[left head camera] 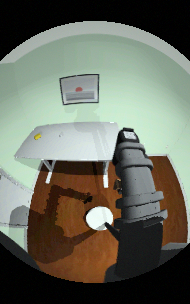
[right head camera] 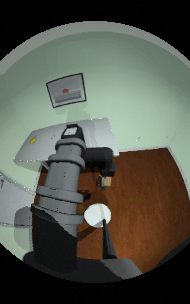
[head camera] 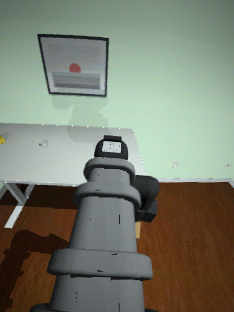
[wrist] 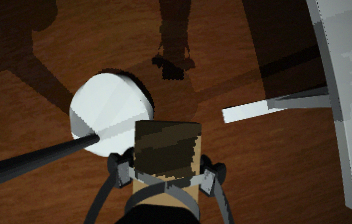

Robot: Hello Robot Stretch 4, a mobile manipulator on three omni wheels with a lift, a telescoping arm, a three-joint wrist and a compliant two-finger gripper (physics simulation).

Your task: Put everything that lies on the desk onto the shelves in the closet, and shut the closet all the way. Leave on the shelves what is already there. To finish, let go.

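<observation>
My gripper (wrist: 167, 163) (right head camera: 104, 183) is shut on a tan block (wrist: 167, 150) (right head camera: 107, 181), which stands upright between the two fingertips. In the head camera view a sliver of the block (head camera: 138, 230) shows beside the arm. The gripper is over the floor, in front of the desk (head camera: 65, 162) (left head camera: 75, 145) (wrist: 342, 75), clear of its front edge. On the desk's left part lies a yellow object (head camera: 2, 140) (left head camera: 37, 136) (right head camera: 33, 141). A small pale grey object (head camera: 43, 143) (left head camera: 61, 134) lies to its right. I cannot make out the closet shelves in these views.
A round white stool or disc (left head camera: 100, 218) (right head camera: 95, 215) (wrist: 107, 105) stands on the wooden floor in front of the desk. A desk leg (wrist: 245, 111) reaches the floor near the gripper. A pale panel (left head camera: 10, 200) (right head camera: 10, 200) is at the far left. A framed picture (head camera: 75, 80) hangs above the desk.
</observation>
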